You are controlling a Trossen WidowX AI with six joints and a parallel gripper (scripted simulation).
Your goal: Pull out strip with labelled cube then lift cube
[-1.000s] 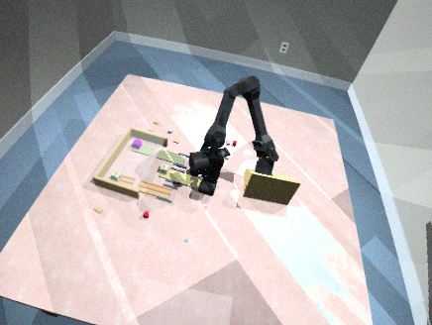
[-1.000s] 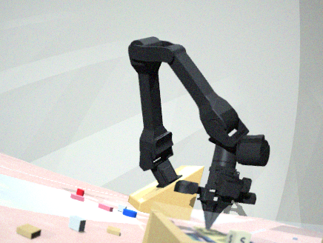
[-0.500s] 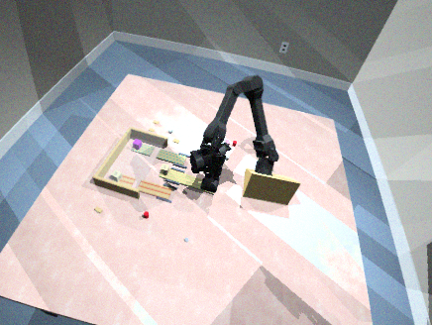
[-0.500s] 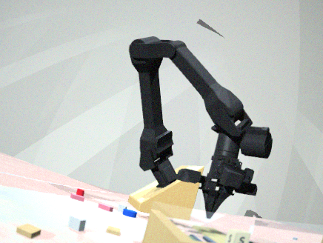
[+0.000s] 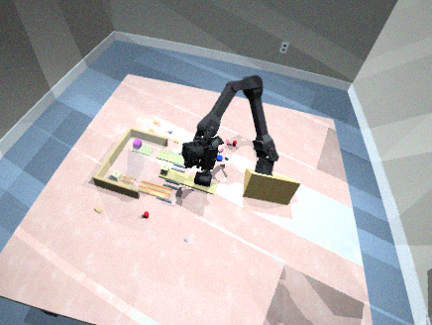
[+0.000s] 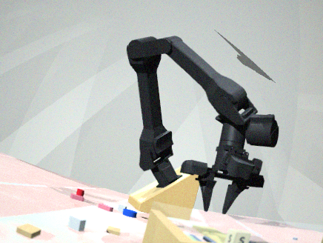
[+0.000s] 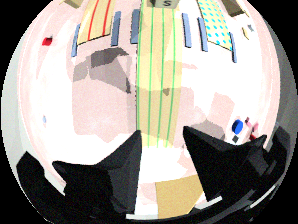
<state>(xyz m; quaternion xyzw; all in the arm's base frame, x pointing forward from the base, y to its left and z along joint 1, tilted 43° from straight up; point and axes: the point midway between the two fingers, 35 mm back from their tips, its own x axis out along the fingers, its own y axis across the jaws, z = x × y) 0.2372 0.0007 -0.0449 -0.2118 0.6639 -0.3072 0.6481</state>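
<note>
The green-striped strip is 7 cm ahead of my gripper tip, 4 cm below it and 1 cm to the right of it. The rest, counted from my gripper tip: dotted strip: 16 cm ahead, 13 cm to the right, 4 cm below; orange-striped strip: 19 cm ahead, 6 cm to the left, 4 cm below; blue puck: 17 cm to the right, 6 cm behind, 4 cm below.
</note>
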